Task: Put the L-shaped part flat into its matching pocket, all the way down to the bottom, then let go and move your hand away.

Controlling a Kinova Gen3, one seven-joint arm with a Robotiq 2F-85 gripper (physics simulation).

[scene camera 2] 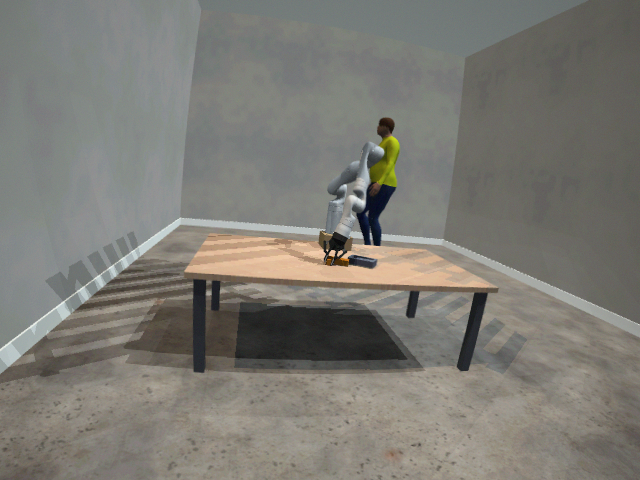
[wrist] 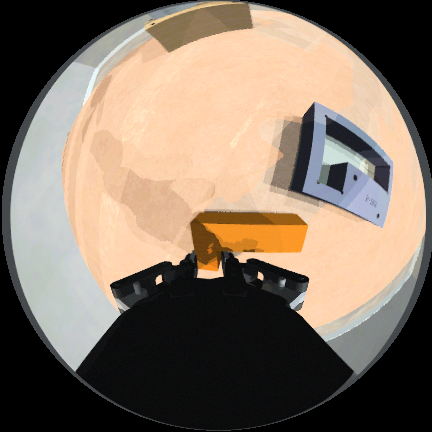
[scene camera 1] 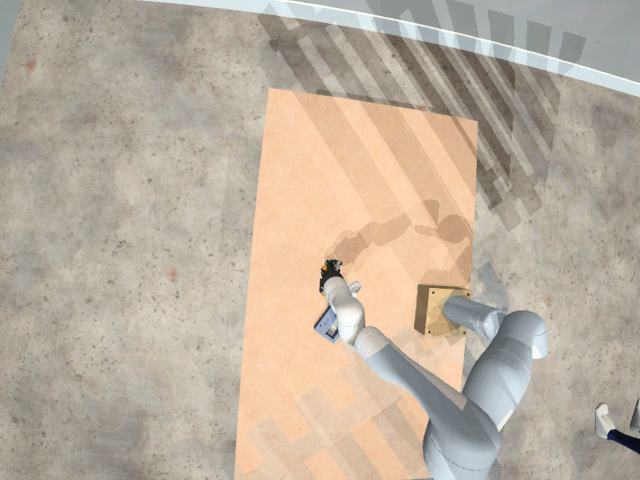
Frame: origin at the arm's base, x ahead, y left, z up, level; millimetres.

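Seen in the pictures: gripper, fingertip midpoint: (scene camera 2: 327, 263) (wrist: 209, 255) (scene camera 1: 325, 265); arm's base at its link origin: (scene camera 2: 332, 233) (scene camera 1: 454, 308).
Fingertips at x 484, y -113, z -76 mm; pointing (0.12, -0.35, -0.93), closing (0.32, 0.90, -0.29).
Offsets run from my fingertips to a thing's middle. Level surfaces: height alone.
The orange L-shaped part @[dx -11, dy +52, dz +9 mm] (scene camera 1: 324, 268) (scene camera 2: 342, 261) (wrist: 267, 237) lies flat at the table, its long leg pointing right in the wrist view and its short leg toward the gripper. My gripper (scene camera 1: 332, 264) (scene camera 2: 331, 259) (wrist: 209, 255) is shut on the short leg, one finger on each side. The arm hides much of the part in scene camera 1. The blue-grey block @[dx -53, dy +196, dz +11 mm] (scene camera 1: 324, 322) (scene camera 2: 363, 261) (wrist: 366, 195) with the L-shaped pocket stands apart from the part, to its upper right in the wrist view. Its pocket is open and holds no part.
A wooden mounting block (scene camera 1: 436, 295) (wrist: 205, 25) stands under the arm's base at the table's edge. The table @[dz -7 mm] (scene camera 1: 294, 155) (scene camera 2: 248, 268) carries everything. A person in a yellow top (scene camera 2: 388, 160) stands behind the table, beside the arm in scene camera 2.
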